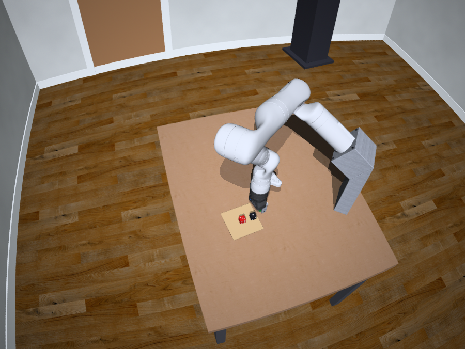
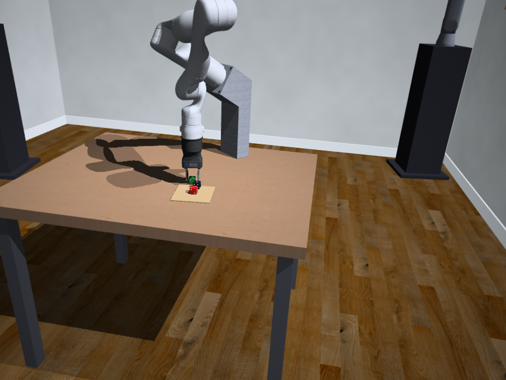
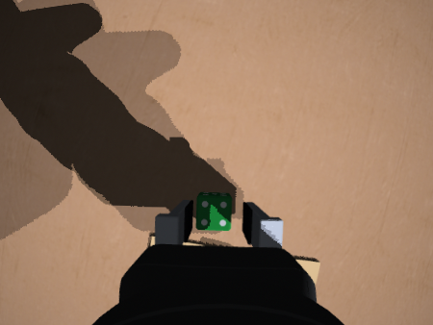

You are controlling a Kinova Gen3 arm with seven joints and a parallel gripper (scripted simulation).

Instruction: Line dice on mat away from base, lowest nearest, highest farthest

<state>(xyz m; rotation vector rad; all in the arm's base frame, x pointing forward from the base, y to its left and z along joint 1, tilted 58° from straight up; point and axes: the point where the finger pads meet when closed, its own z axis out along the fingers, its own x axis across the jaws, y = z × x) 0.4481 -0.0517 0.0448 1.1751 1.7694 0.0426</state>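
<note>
The green die is 20 mm below my hand. Also, from my hand: tan mat (100 mm ahead, 30 mm below, 20 mm to the left); red die (100 mm ahead, 20 mm to the left, 20 mm below); black die (50 mm ahead, 20 mm to the left, 20 mm below).
</note>
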